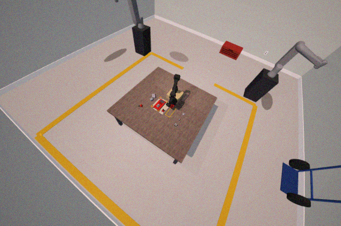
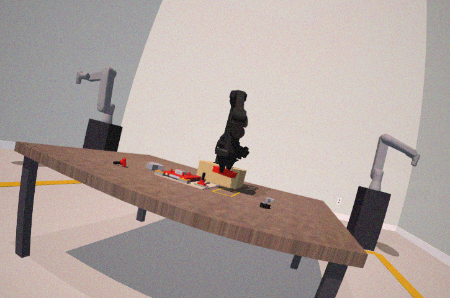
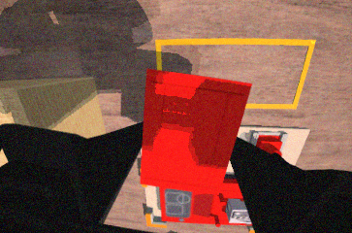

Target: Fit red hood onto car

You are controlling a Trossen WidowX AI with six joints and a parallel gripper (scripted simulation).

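Right now my gripper tip is 170 mm to the left of the grey engine block, 90 mm short of it and 50 mm above it. Also, from my gripper tip: black wheel: 220 mm ahead, 210 mm to the left, 70 mm below; then red hood: 10 mm above.
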